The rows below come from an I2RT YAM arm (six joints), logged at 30 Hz.
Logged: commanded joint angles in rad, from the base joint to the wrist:
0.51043, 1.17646, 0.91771, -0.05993, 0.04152, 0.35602
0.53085, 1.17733, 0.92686, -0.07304, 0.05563, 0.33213
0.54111, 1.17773, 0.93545, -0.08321, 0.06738, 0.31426
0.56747, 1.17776, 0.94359, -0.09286, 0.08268, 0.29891
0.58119, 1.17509, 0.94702, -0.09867, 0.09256, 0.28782
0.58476, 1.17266, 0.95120, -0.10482, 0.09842, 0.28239
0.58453, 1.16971, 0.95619, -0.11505, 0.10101, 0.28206
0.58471, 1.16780, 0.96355, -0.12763, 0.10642, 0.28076
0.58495, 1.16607, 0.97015, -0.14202, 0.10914, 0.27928
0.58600, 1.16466, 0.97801, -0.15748, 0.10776, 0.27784
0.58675, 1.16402, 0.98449, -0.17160, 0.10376, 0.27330
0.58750, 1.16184, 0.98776, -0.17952, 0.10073, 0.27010
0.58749, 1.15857, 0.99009, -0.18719, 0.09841, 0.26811
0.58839, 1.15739, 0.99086, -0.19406, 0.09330, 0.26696
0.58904, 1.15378, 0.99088, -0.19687, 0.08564, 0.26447
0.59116, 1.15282, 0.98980, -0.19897, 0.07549, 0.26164
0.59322, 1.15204, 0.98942, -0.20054, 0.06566, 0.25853
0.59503, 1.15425, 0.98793, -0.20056, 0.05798, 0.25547
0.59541, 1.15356, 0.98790, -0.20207, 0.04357, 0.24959
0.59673, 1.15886, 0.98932, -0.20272, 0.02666, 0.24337
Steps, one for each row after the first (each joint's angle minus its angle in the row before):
0.02042, 0.00087, 0.00915, -0.01311, 0.01411, -0.02389
0.01026, 0.00040, 0.00859, -0.01017, 0.01175, -0.01787
0.02636, 0.00003, 0.00814, -0.00965, 0.01530, -0.01535
0.01372, -0.00267, 0.00343, -0.00581, 0.00988, -0.01109
0.00357, -0.00243, 0.00418, -0.00615, 0.00586, -0.00543
-0.00023, -0.00295, 0.00499, -0.01023, 0.00259, -0.00033
0.00018, -0.00191, 0.00736, -0.01258, 0.00541, -0.00130
0.00024, -0.00173, 0.00660, -0.01439, 0.00272, -0.00148
0.00105, -0.00141, 0.00786, -0.01546, -0.00138, -0.00144
0.00075, -0.00064, 0.00648, -0.01412, -0.00400, -0.00454
0.00075, -0.00218, 0.00327, -0.00792, -0.00303, -0.00320
-0.00001, -0.00327, 0.00233, -0.00767, -0.00232, -0.00199
0.00090, -0.00118, 0.00077, -0.00687, -0.00511, -0.00115
0.00065, -0.00361, 0.00002, -0.00281, -0.00766, -0.00249
0.00212, -0.00096, -0.00108, -0.00210, -0.01015, -0.00283
0.00206, -0.00078, -0.00038, -0.00157, -0.00983, -0.00311
0.00181, 0.00221, -0.00149, -0.00002, -0.00768, -0.00306
0.00038, -0.00069, -0.00003, -0.00151, -0.01441, -0.00588
0.00132, 0.00530, 0.00142, -0.00065, -0.01691, -0.00622

